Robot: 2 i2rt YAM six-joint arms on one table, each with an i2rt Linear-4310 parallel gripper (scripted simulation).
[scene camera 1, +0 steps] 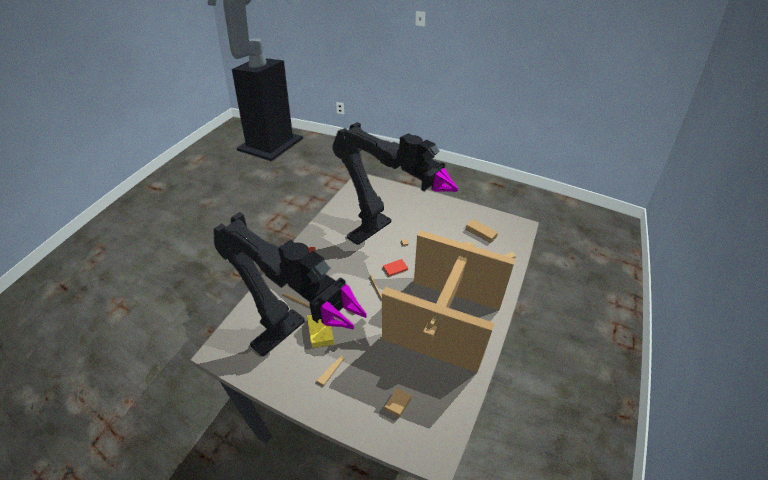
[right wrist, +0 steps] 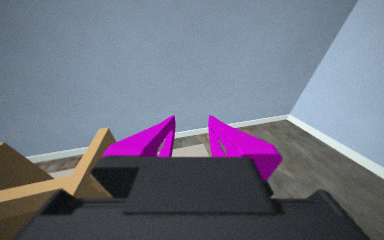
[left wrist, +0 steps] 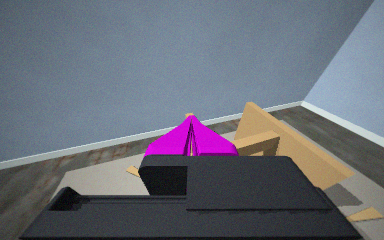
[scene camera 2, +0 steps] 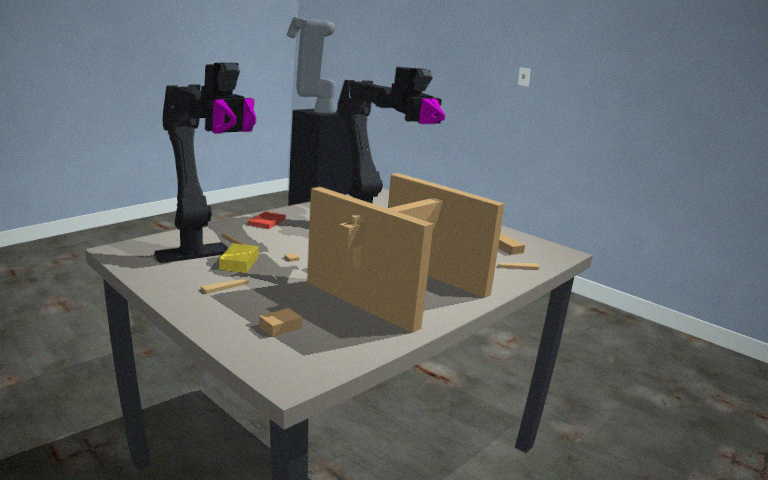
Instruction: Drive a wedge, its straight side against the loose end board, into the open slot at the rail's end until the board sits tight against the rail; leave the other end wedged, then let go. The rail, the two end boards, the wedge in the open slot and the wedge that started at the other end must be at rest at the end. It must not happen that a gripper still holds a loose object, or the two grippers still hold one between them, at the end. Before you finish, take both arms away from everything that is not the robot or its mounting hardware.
Observation:
In view: my left gripper [scene camera 2: 444,117], my right gripper [scene camera 2: 245,120] and a rail [scene camera 2: 431,210].
The rail also shows in the left wrist view [left wrist: 250,145]. My left gripper shows as well in scene camera 1 [scene camera 1: 457,189] and in the left wrist view [left wrist: 191,120]. My right gripper is seen too in scene camera 1 [scene camera 1: 360,321] and in the right wrist view [right wrist: 191,120].

